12 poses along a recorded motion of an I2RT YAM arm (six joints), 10 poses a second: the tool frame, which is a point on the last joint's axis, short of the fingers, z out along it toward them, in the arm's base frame.
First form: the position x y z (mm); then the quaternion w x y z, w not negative.
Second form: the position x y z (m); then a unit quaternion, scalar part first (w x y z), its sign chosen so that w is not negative. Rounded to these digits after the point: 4 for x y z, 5 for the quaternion.
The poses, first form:
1: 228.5, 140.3, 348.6, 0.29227, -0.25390, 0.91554, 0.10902
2: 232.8, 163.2, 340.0, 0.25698, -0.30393, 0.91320, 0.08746
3: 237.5, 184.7, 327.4, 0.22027, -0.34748, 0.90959, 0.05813
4: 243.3, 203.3, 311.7, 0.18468, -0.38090, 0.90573, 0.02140
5: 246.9, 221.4, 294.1, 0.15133, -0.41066, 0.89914, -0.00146
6: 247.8, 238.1, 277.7, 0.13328, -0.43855, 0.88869, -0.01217
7: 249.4, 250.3, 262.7, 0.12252, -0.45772, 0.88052, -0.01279
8: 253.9, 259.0, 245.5, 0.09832, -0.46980, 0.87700, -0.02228
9: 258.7, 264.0, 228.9, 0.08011, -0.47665, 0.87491, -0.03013
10: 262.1, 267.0, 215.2, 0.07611, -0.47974, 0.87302, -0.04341
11: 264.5, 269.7, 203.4, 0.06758, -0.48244, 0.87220, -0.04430
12: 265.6, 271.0, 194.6, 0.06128, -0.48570, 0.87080, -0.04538
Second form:
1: 0.2285, 0.1403, 0.3486, 0.29227, -0.25390, 0.91554, 0.10902
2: 0.2328, 0.1632, 0.3400, 0.25698, -0.30393, 0.91320, 0.08746
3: 0.2375, 0.1847, 0.3274, 0.22027, -0.34748, 0.90959, 0.05813
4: 0.2433, 0.2033, 0.3117, 0.18468, -0.38090, 0.90573, 0.02140
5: 0.2469, 0.2214, 0.2941, 0.15133, -0.41066, 0.89914, -0.00146
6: 0.2478, 0.2381, 0.2777, 0.13328, -0.43855, 0.88869, -0.01217
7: 0.2494, 0.2503, 0.2627, 0.12252, -0.45772, 0.88052, -0.01279
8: 0.2539, 0.2590, 0.2455, 0.09832, -0.46980, 0.87700, -0.02228
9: 0.2587, 0.2640, 0.2289, 0.08011, -0.47665, 0.87491, -0.03013
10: 0.2621, 0.2670, 0.2152, 0.07611, -0.47974, 0.87302, -0.04341
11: 0.2645, 0.2697, 0.2034, 0.06758, -0.48244, 0.87220, -0.04430
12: 0.2656, 0.2710, 0.1946, 0.06128, -0.48570, 0.87080, -0.04538
